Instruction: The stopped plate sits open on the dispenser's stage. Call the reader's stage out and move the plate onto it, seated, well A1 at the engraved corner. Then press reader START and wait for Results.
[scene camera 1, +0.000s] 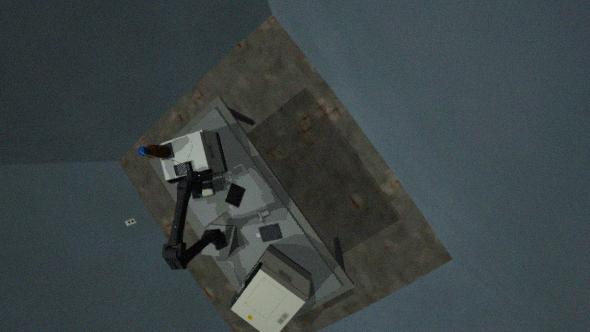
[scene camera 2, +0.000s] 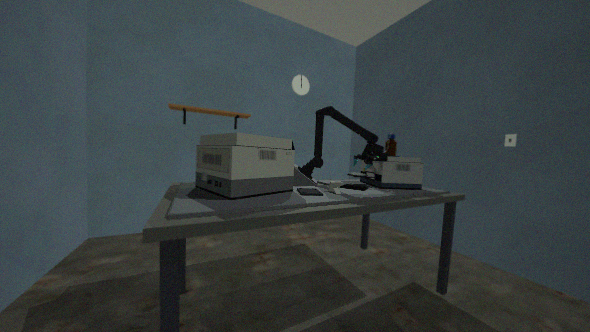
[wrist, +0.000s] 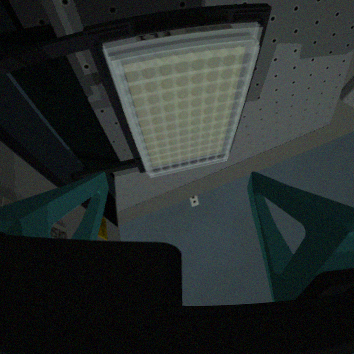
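The plate (wrist: 185, 105) (scene camera 1: 207, 192), with rows of pale yellow wells and clear walls, sits open on the dispenser's black stage (wrist: 200, 17). The dispenser (scene camera 1: 187, 150) (scene camera 2: 400, 172) is the smaller white box with a brown bottle on top. My gripper (wrist: 177, 179) (scene camera 2: 361, 164) is open and empty, its teal fingers wide apart. It is above the stage beside the dispenser; in the wrist view the plate lies beyond the fingertips, roughly centred between them. The reader (scene camera 1: 270, 302) (scene camera 2: 245, 160) is the large cream and grey box at the other end. Its front is mostly hidden, and no extended stage shows there.
The brown bottle (scene camera 1: 159, 151) (scene camera 2: 391, 146) rises above the dispenser. A black pad (scene camera 1: 235, 195) (scene camera 2: 354, 187), a small white stand (scene camera 1: 262, 215) and a dark grey pad (scene camera 1: 270, 232) (scene camera 2: 310, 191) lie between the two machines. A sloped grey panel stands near the arm's base.
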